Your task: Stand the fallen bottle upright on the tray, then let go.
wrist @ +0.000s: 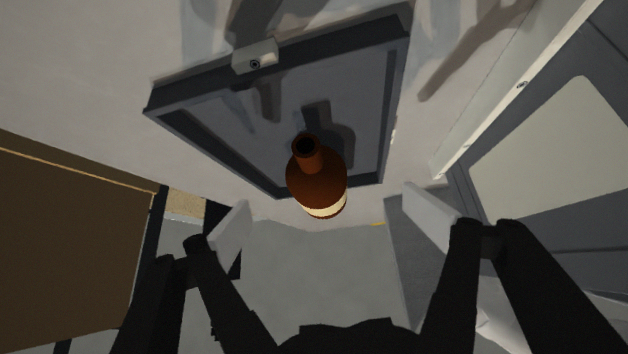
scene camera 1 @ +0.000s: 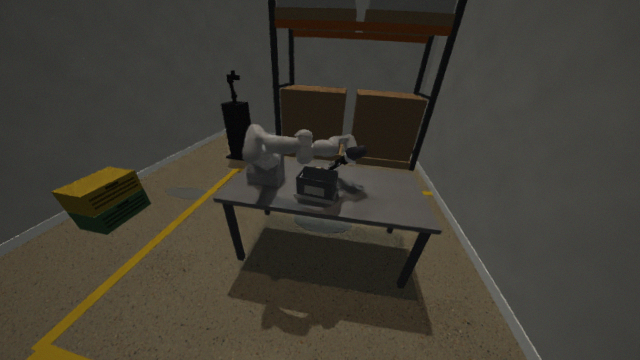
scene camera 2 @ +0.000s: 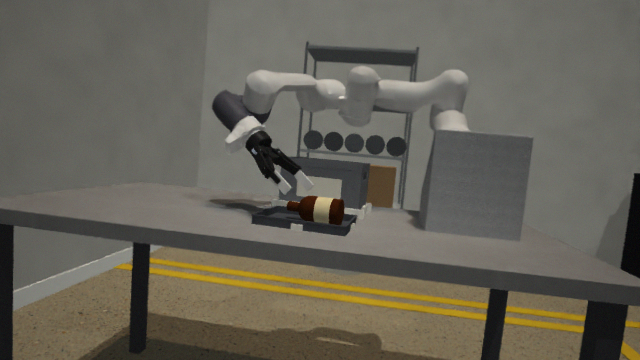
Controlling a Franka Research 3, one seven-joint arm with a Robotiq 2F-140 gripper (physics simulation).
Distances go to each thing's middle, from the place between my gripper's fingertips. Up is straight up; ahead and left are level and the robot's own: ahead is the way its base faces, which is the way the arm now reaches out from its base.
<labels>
My hand is 5 cm past the brown bottle (scene camera 2: 311, 208), 2 cm to the right of it and 5 cm above it.
</labels>
